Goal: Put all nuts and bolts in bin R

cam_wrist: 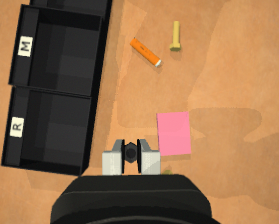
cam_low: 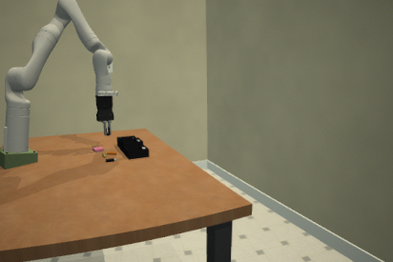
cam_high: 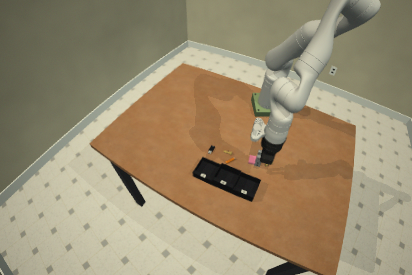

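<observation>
My hand is 110 mm to the left of the orange marker, 70 mm above it and 10 mm past it. Round my hand: dark hex nut (20 mm below); pink eraser (70 mm below, 50 mm behind, 10 mm to the right); black bin tray (90 mm to the right, 80 mm ahead, 60 mm below).
</observation>
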